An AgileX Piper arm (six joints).
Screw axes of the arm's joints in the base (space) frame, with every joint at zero. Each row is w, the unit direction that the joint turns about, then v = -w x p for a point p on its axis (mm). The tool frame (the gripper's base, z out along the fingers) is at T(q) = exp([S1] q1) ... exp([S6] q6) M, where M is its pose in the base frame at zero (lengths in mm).
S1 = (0, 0, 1, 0, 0, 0)
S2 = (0, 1, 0, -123, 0, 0)
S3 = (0, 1, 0, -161.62, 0, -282.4)
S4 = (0.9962, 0, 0.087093, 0, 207.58, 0)
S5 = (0, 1, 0, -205.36, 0, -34.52)
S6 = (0.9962, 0, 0.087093, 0, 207.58, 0)
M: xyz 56.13 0 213.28 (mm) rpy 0 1.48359 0 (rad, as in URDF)
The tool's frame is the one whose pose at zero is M.
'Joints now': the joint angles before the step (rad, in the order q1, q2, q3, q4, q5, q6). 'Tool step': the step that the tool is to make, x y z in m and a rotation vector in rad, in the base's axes. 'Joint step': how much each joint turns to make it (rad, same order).
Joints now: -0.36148, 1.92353, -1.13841, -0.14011, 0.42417, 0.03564
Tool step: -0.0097, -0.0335, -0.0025, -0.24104, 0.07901, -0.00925
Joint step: -0.04131, 0.02084, -0.00095, -0.52326, 0.02169, 0.34108
